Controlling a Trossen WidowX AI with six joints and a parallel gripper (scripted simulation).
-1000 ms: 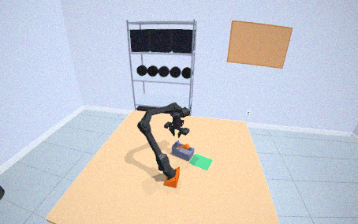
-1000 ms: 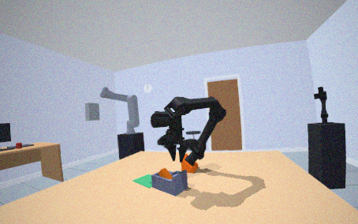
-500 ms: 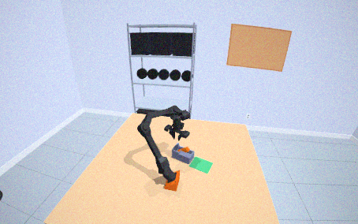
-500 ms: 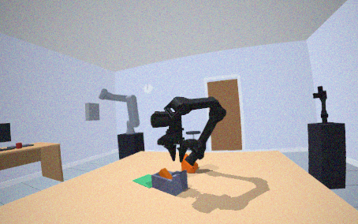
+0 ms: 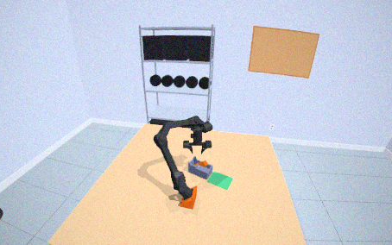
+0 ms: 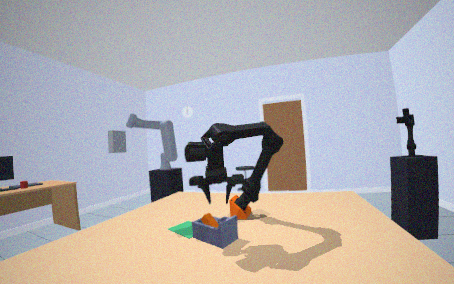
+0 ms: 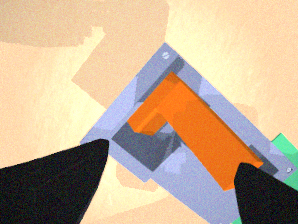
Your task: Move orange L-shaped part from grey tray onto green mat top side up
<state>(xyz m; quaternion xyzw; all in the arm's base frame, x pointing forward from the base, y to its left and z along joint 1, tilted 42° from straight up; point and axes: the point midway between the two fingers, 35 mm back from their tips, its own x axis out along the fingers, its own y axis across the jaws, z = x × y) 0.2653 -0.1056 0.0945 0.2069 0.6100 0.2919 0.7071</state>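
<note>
Now: the orange L-shaped part 20 mm behind my gripper tip, 10 mm to the right of it and 100 mm below it. Also, from my gripper tip: green mat (80 mm behind, 170 mm to the right, 160 mm below).
</note>
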